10 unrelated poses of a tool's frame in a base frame.
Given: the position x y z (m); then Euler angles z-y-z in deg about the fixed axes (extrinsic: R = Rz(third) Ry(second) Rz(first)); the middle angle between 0 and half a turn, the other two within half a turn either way.
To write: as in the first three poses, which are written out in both.
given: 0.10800, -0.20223, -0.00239, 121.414, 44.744, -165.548
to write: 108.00, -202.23, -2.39, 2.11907, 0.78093, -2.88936
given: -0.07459, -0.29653, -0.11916, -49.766, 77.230, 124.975
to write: -74.59, -296.53, -119.16, -0.86858, 1.34792, 2.18123
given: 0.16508, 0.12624, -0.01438, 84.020, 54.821, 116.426
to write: 165.08, 126.24, -14.38, 1.46643, 0.95681, 2.03202
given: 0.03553, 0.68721, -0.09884, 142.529, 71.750, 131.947
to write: 35.53, 687.21, -98.84, 2.48760, 1.25227, 2.30291
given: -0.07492, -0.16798, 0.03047, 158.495, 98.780, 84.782
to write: -74.92, -167.98, 30.47, 2.76626, 1.72404, 1.47973
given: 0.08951, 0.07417, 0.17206, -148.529, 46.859, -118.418
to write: 89.51, 74.17, 172.06, -2.59232, 0.81784, -2.06678
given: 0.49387, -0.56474, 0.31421, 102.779, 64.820, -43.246
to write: 493.87, -564.74, 314.21, 1.79383, 1.13132, -0.75479
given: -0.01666, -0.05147, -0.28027, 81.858, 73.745, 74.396
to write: -16.66, -51.47, -280.27, 1.42869, 1.28709, 1.29846
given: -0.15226, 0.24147, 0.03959, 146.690, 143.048, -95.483
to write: -152.26, 241.47, 39.59, 2.56022, 2.49666, -1.66649
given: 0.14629, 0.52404, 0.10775, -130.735, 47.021, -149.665
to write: 146.29, 524.04, 107.75, -2.28176, 0.82067, -2.61215
